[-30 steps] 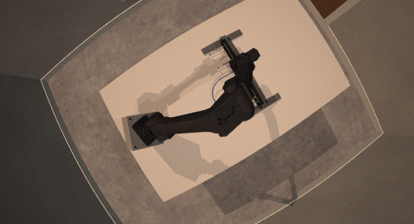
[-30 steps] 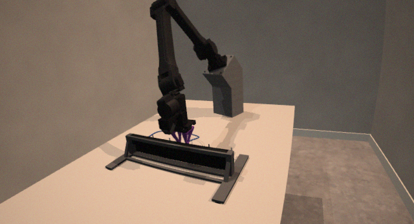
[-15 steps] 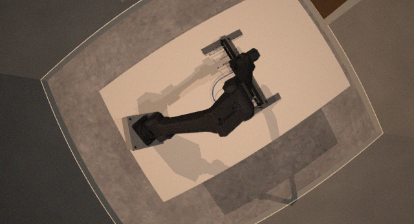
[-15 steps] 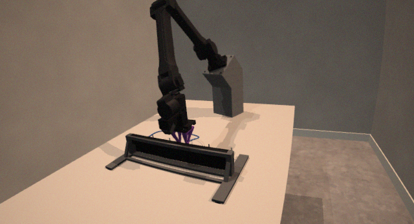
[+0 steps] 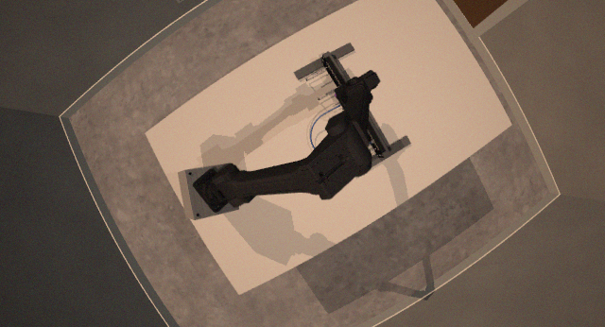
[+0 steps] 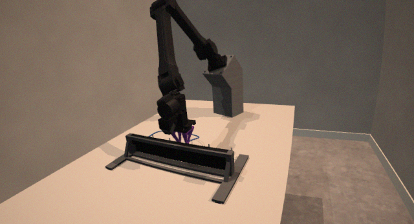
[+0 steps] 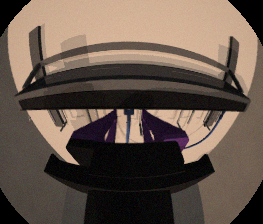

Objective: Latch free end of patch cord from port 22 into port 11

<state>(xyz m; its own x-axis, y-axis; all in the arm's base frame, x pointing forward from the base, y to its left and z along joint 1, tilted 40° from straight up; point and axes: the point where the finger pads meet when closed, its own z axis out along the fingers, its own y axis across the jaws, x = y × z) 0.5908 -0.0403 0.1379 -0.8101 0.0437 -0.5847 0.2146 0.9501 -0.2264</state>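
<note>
The plug is 20 mm ahead of my hand and 10 mm below it.
</note>
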